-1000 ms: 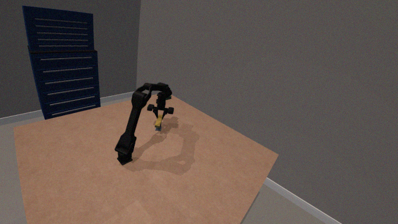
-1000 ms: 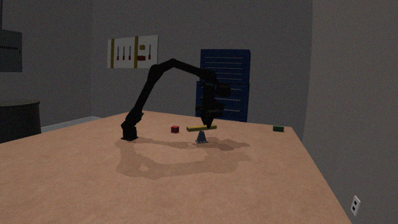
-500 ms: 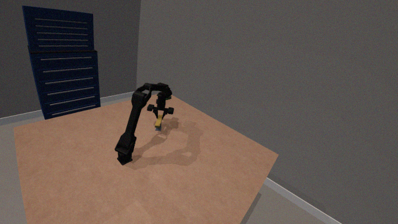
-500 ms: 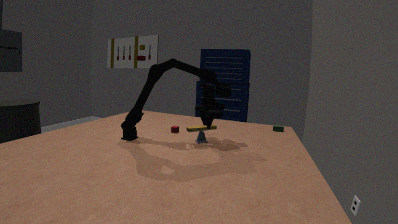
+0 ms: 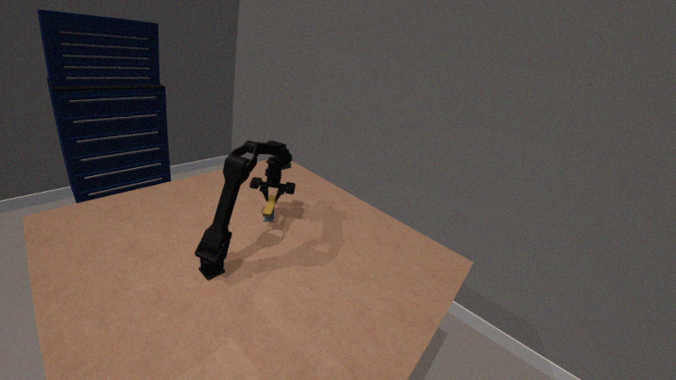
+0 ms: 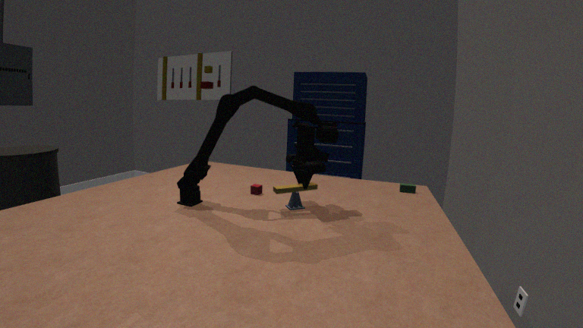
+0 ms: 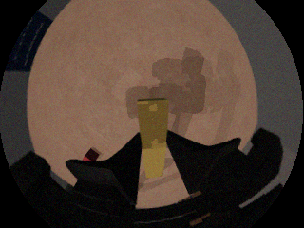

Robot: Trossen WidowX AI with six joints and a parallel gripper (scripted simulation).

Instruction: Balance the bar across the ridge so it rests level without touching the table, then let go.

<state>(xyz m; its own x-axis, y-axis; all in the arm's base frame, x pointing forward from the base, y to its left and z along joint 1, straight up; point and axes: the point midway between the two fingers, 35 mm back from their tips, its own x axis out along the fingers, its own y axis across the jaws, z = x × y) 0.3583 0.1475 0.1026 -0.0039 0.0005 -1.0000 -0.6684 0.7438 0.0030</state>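
The yellow bar is 20 mm behind my gripper tip and 20 mm to the right of it. The rest, counted from my gripper tip: red cube 200 mm behind, 60 mm to the left, 50 mm below; green block 380 mm ahead, 350 mm to the left, 50 mm below.
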